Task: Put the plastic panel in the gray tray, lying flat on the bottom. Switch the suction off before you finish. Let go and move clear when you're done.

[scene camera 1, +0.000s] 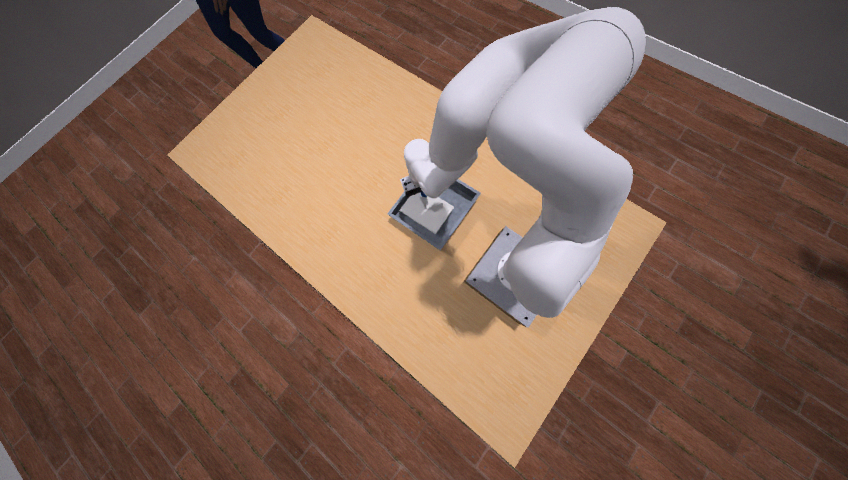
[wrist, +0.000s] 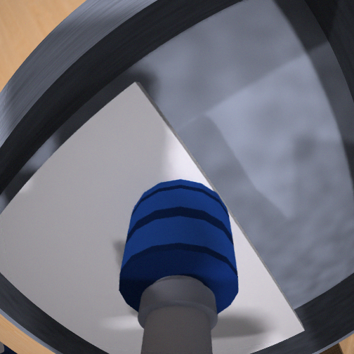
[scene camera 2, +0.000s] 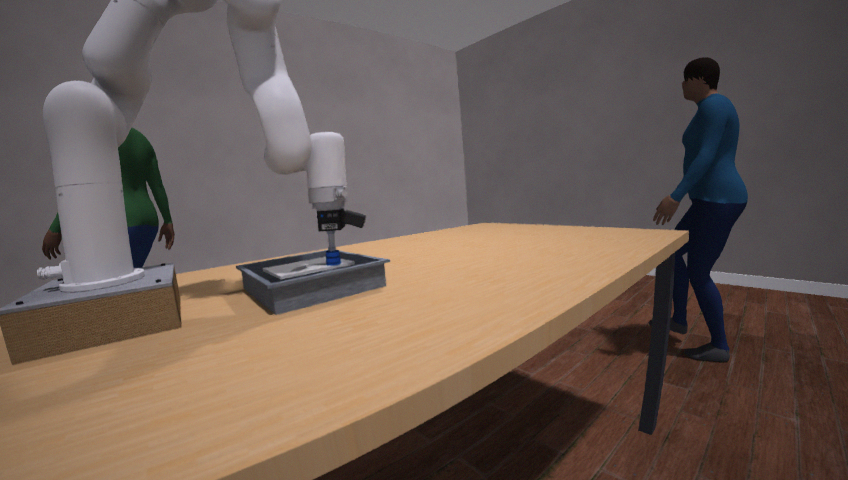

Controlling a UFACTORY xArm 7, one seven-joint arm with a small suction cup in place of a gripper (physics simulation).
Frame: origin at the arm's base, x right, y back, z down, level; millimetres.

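Seen in the pictures: hand, tool point: (scene camera 2: 334,269); arm's base, link origin: (scene camera 2: 104,282).
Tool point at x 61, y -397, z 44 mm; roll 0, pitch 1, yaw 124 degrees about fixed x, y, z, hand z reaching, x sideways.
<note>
Offsets run from my tool point to a thing's middle. Level surfaces: height alone.
The plastic panel @(dx -43, dy +38, dz -8 mm) (scene camera 1: 423,220) (scene camera 2: 291,271) (wrist: 90,200) is a thin, light grey-white plate. It is roughly level inside the opening of the gray tray @(dx -16, dy +50, dz +5 mm) (scene camera 1: 440,240) (scene camera 2: 330,291) (wrist: 65,50). In scene camera 2 it shows just over the near rim, and its underside is hidden, so its gap to the bottom cannot be judged exactly. My suction cup (scene camera 1: 424,197) (scene camera 2: 333,258) (wrist: 180,240), blue and ribbed, is pressed on the panel's top, off centre near one long edge, and holds it. In the wrist view, bare tray bottom shows beyond that edge.
The tray stands on the wooden table @(dz +30 mm) (scene camera 1: 333,237) (scene camera 2: 476,285), near the robot's base plate (scene camera 1: 490,270) (scene camera 2: 89,291). Tray walls surround the panel closely on some sides. A person in blue (scene camera 2: 711,148) stands beyond the table's far end, and one in green (scene camera 2: 139,178) behind the arm.
</note>
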